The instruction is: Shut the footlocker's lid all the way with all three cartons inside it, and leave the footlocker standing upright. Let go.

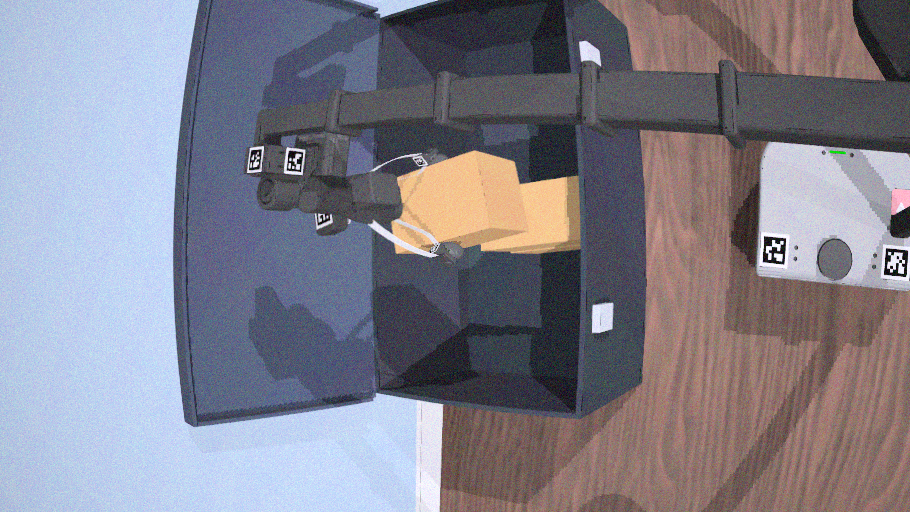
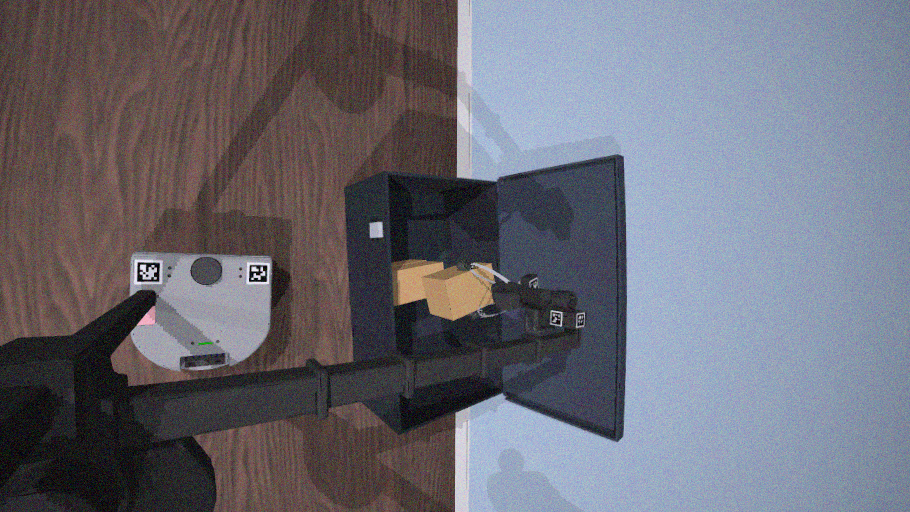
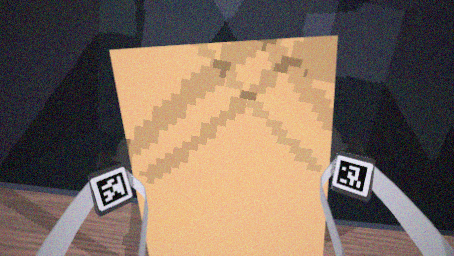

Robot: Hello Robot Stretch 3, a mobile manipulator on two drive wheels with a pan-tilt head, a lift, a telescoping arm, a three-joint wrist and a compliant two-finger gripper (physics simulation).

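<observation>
The dark blue footlocker [image 1: 612, 254] [image 2: 369, 273] stands upright against the wall with its lid [image 1: 222, 254] [image 2: 601, 254] swung wide open. My gripper [image 1: 443, 203] [image 2: 477, 290] [image 3: 229, 147] is shut on a tan carton [image 1: 502, 203] [image 2: 445, 296] [image 3: 225, 125], one finger on each side of it. This carton is over the open footlocker, tilted and apart from the front wall. A second carton [image 1: 554, 216] [image 2: 407, 286] lies inside near the front wall, partly covered by the held one. I cannot make out a third carton; the held one and my gripper hide part of the inside.
My arm [image 1: 668, 98] [image 2: 254, 388] reaches over the footlocker toward its lid. White latch pieces [image 1: 602, 318] [image 2: 376, 229] sit on the front wall. A light blue wall [image 1: 95, 254] [image 2: 763, 254] stands behind. My base [image 1: 808, 210] [image 2: 203, 312] is on the wood floor [image 1: 700, 413] [image 2: 82, 127] in front.
</observation>
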